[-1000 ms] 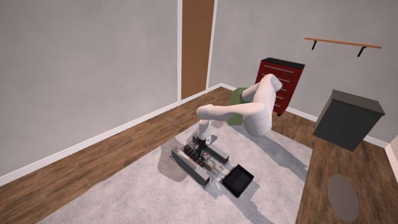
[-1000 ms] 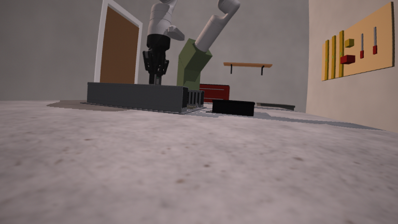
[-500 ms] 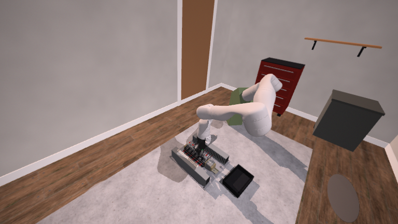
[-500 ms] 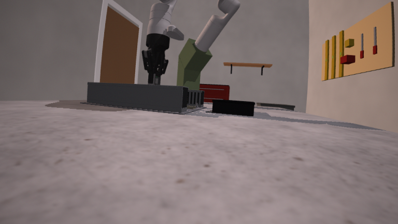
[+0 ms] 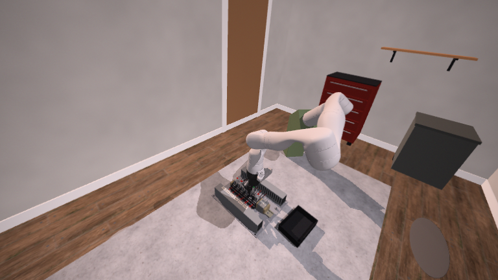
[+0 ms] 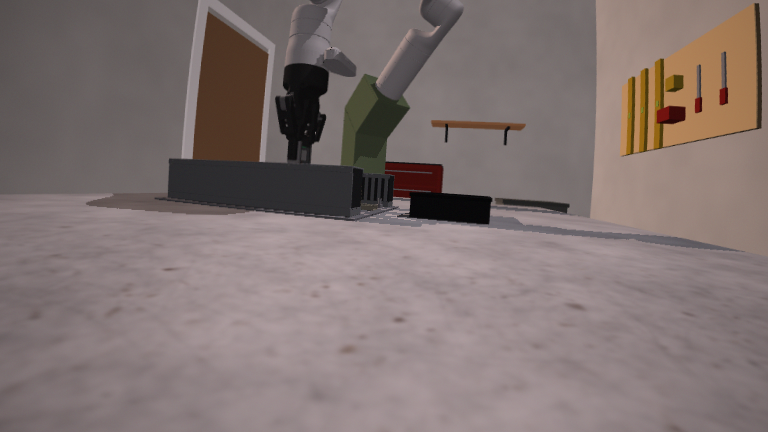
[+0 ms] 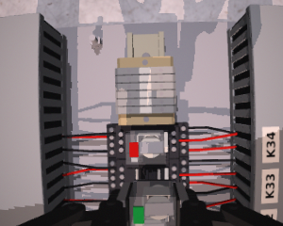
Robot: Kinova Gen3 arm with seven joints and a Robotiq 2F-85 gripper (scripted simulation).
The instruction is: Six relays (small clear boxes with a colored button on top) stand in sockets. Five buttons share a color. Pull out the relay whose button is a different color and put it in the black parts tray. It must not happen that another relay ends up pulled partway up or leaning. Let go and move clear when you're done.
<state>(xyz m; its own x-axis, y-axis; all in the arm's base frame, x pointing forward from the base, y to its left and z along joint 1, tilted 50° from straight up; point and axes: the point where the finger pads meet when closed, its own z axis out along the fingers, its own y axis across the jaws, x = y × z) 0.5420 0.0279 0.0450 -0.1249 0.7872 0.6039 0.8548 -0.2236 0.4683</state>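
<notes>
The relay lies 1 cm below my hand. Also, from my hand: black parts tray 9 cm behind, 25 cm to the left, 7 cm below.
</notes>
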